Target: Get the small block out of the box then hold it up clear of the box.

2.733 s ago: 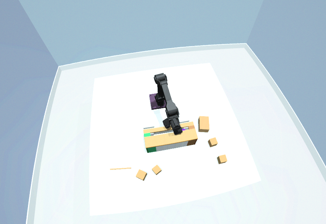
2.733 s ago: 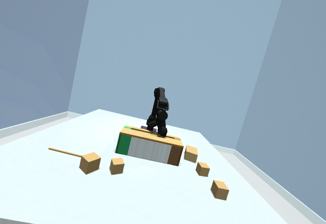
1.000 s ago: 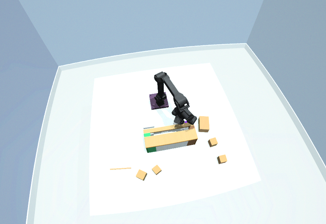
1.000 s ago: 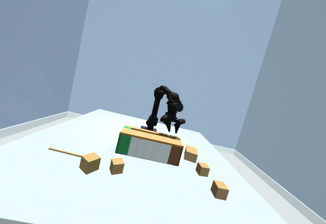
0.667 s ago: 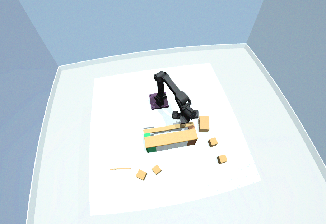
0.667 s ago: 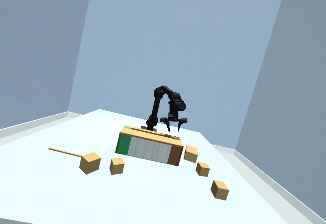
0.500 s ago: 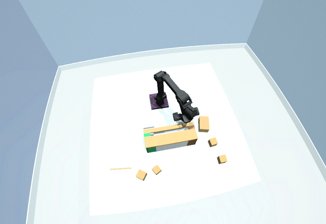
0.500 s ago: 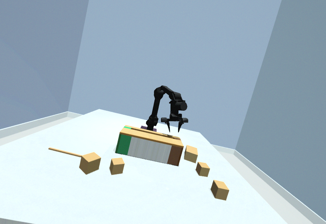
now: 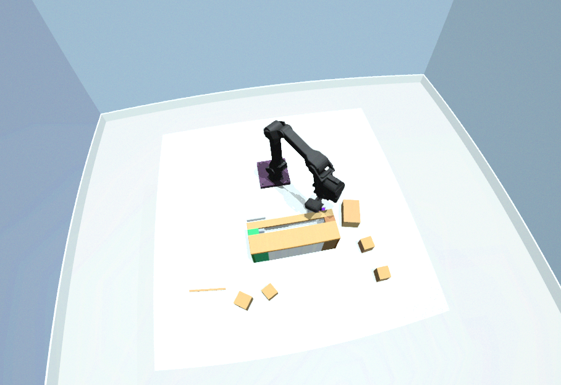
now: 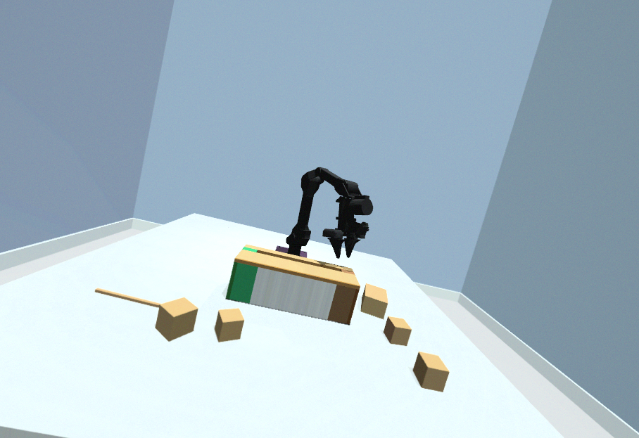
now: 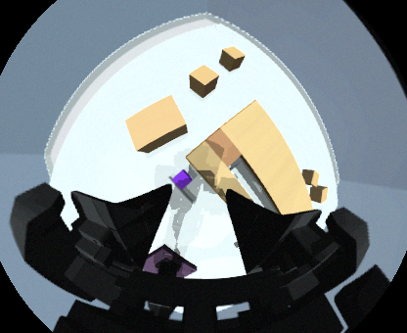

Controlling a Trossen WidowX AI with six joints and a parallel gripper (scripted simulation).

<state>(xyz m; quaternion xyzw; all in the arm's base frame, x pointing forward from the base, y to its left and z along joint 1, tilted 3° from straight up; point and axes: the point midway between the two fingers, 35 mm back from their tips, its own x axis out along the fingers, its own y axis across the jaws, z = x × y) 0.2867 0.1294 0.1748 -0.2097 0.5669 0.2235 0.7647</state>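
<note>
Right now my gripper tip is 3 cm past the purple block, 2 cm to the right of it and 14 cm above it. Also, from my gripper tip: box (2 cm ahead, 16 cm to the right, 9 cm below); then thin wooden stick (17 cm ahead, 59 cm to the right, 15 cm below); then tan block (3 cm ahead, 15 cm to the left, 13 cm below).
</note>
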